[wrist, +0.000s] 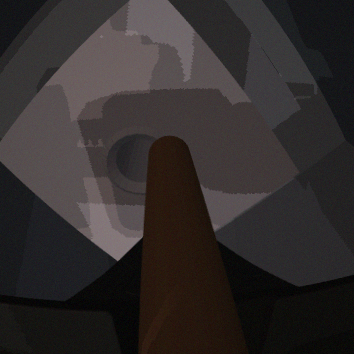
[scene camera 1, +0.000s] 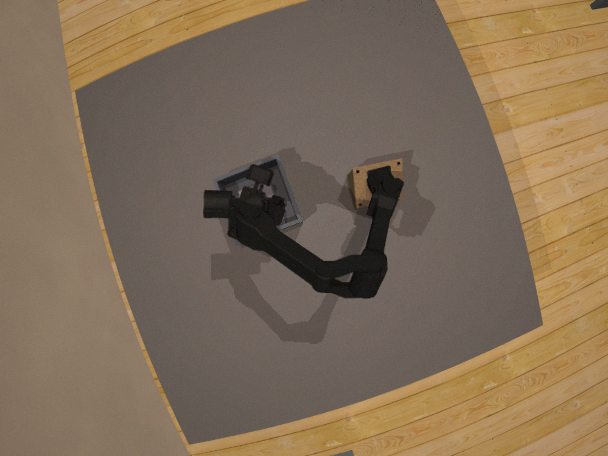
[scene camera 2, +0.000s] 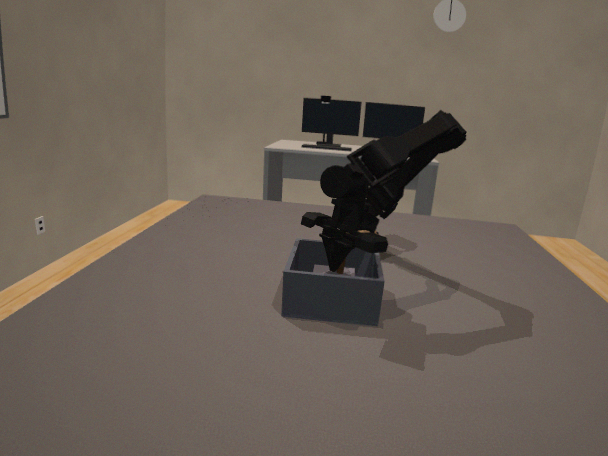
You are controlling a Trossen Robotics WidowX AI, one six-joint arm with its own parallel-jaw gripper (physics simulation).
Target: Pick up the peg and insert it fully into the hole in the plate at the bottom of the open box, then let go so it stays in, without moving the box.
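Where they show: gripper, between the fingertips: (wrist: 173, 231) (scene camera 2: 332, 271); arm's base, origin of its link: (scene camera 1: 379, 177).
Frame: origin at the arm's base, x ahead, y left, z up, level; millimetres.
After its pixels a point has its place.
The brown peg (scene camera 2: 341, 267) {x 340, y -9, z -9 mm} (wrist: 177, 225) {x 325, y -4, z 27 mm} points down inside the open grey-blue box (scene camera 1: 291, 192) {x 239, y -19, z 8 mm} (scene camera 2: 332, 300) {x 427, y -13, z -42 mm}. My gripper (scene camera 2: 337, 266) {x 355, y -24, z -13 mm} (wrist: 173, 231) {x 355, y -24, z -13 mm} is shut on the peg, with its fingertips below the box rim. The pale plate (scene camera 2: 320, 270) {x 320, y -55, z -32 mm} (wrist: 100, 75) {x 299, y -15, z -32 mm} lies at the box bottom. In the wrist view the round hole (wrist: 131, 160) {x 335, y -32, z -47 mm} shows left of the peg's tip, which covers the hole's right part. The peg is beside the hole's centre, not in it. Whether the tip touches the plate, I cannot tell. In scene camera 1 the arm hides the peg.
The box walls stand close around the fingers. The arm's wooden base block (scene camera 1: 362, 187) {x 50, y 13, z -14 mm} is to the right of the box in scene camera 1. A desk (scene camera 2: 273, 172) with two monitors (scene camera 2: 331, 117) (scene camera 2: 393, 120) stands in the background, beyond the dark table top (scene camera 2: 200, 360) {x 612, y -200, z -89 mm}.
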